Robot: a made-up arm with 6 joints.
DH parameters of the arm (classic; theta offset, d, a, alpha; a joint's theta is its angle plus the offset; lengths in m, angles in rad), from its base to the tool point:
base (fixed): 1.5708 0.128 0 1.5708
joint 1: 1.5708 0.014 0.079 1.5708
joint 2: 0 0.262 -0.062 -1.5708
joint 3: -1.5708 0 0.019 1.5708
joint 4: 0 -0.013 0.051 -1.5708
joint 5: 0 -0.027 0.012 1.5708
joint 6: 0.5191 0 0.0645 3.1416
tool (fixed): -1.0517 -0.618 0 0
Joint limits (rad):
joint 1: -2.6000..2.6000
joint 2: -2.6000..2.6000
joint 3: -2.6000..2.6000
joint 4: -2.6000..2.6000
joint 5: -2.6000..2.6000
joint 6: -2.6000..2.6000
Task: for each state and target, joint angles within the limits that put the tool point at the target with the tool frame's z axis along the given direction. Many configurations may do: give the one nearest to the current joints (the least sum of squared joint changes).
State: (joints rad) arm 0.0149 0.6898 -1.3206 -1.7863 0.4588 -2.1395
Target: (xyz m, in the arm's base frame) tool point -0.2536 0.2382 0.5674 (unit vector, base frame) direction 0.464 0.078 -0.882
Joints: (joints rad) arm -0.6915 0.2039 -1.6187 -2.2730 0.8671 -2.0946
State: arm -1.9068 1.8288 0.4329 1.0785 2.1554 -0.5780
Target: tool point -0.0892 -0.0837 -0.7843 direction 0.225 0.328 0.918
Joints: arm -1.4922 1.9735 0.1092 0.4782 1.4231 -1.0603
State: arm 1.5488 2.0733 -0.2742 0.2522 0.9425 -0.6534
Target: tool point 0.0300 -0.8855 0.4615 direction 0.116 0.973 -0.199
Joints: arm 2.1148 2.4975 0.1785 -0.5629 0.7039 -0.9948
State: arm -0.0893 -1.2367 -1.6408 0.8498 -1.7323 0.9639
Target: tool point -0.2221 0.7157 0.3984 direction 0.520 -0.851 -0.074
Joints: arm 0.4683 -1.3214 -1.4339 0.9484 -2.5744 1.0671
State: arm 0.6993 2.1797 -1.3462 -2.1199 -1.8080 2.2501
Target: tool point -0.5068 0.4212 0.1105 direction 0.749 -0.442 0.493
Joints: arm 0.6614 1.5949 -1.3651 -2.3907 -1.4660 1.5395
